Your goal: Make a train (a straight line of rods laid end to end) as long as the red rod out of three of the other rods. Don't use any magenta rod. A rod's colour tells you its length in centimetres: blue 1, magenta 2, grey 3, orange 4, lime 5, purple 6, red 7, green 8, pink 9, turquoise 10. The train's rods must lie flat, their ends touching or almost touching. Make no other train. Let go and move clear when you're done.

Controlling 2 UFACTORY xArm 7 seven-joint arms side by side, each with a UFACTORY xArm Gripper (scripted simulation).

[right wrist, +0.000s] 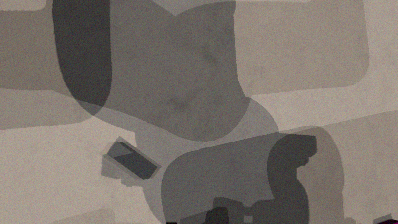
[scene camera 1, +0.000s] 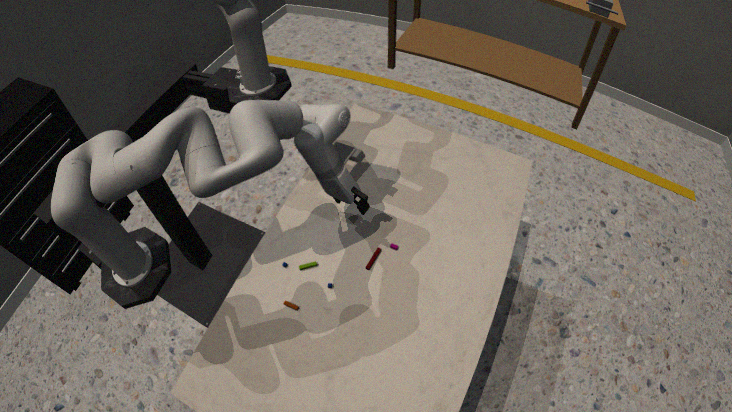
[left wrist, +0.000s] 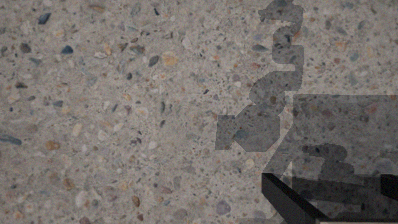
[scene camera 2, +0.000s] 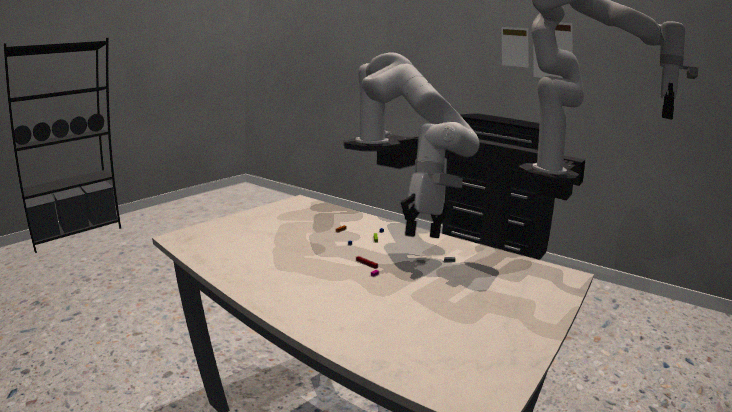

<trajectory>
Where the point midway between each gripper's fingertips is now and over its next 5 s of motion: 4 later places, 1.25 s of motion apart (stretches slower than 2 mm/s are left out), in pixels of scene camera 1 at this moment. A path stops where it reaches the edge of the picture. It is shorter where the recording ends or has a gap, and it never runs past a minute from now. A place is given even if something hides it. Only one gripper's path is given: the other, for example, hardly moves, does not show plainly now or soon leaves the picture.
My right gripper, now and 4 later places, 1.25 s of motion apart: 353, 205; 398, 186; 402, 169; 382, 193; 372, 222
</trajectory>
